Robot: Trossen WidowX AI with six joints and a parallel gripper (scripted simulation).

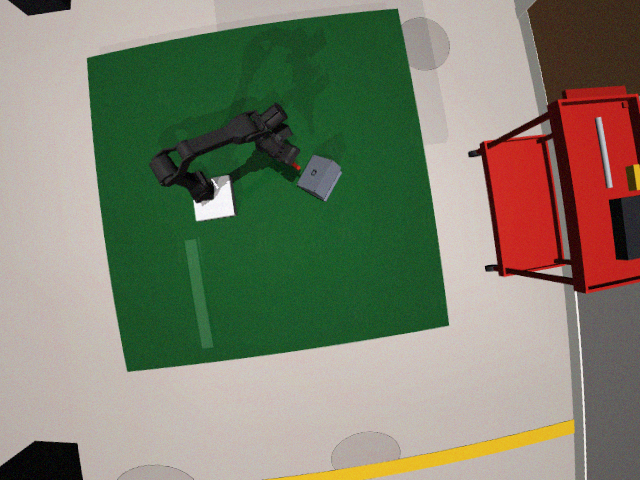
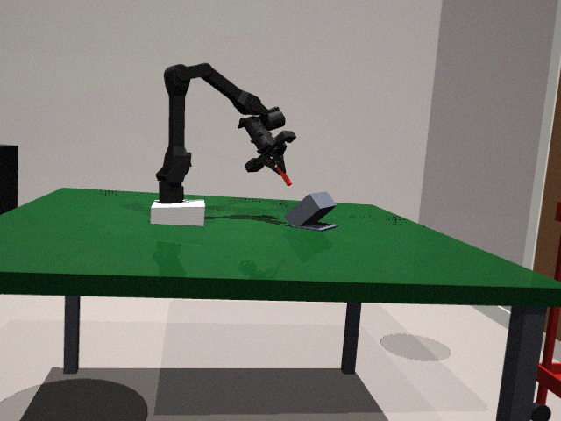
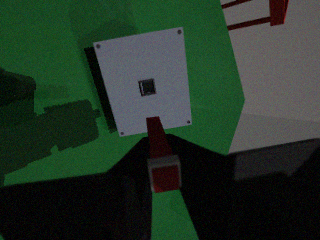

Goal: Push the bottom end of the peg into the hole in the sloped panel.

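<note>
My gripper tip is 9 cm short of the grey sloped panel, 3 cm to the left of it and 10 cm above it. The rest, counted from my gripper tip: red square peg (1 cm behind, 1 cm to the left, 1 cm above).
</note>
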